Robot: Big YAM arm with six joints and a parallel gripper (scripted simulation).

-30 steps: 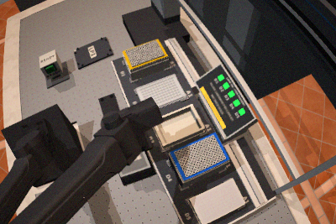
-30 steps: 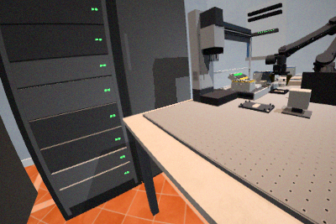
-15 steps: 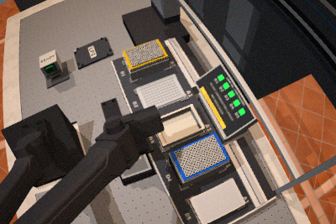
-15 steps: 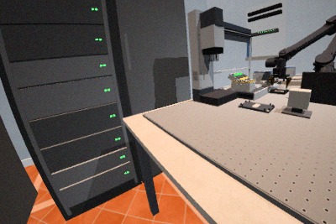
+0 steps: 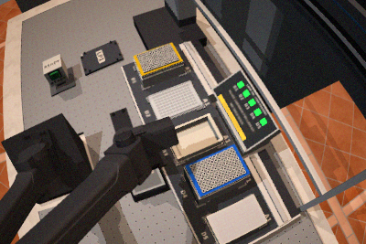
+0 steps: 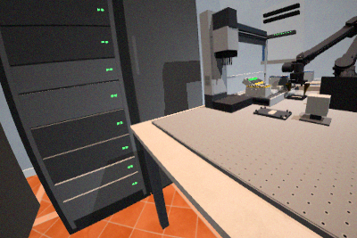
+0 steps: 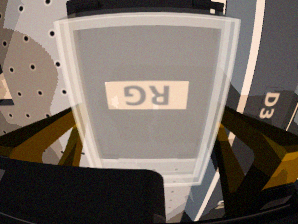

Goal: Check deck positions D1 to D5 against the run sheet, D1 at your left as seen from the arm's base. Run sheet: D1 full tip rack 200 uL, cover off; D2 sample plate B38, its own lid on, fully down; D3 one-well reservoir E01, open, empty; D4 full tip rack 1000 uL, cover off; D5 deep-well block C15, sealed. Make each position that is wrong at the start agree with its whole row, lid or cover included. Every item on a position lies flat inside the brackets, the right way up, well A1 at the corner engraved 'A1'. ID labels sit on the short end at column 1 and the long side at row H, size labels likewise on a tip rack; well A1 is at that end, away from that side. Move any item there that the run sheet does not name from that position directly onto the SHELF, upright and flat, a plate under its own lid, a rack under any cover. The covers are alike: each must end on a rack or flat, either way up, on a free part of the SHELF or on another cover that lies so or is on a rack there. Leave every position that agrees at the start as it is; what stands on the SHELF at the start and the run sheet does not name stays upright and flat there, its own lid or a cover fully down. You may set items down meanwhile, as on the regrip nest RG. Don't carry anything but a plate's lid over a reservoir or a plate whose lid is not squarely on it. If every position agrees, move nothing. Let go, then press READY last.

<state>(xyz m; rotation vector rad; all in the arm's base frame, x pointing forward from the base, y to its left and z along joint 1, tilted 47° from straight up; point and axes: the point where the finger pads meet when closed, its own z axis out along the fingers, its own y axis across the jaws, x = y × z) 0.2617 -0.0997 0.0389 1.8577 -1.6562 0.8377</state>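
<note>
The black regrip nest lies 3 cm below my hand. From my hand the other things lie so: one-well reservoir (15 cm ahead, 3 cm to the left, 2 cm above); sealed block (22 cm to the right, 17 cm ahead, 3 cm above); blue-framed tip rack (17 cm ahead, 9 cm to the right, 8 cm above).
</note>
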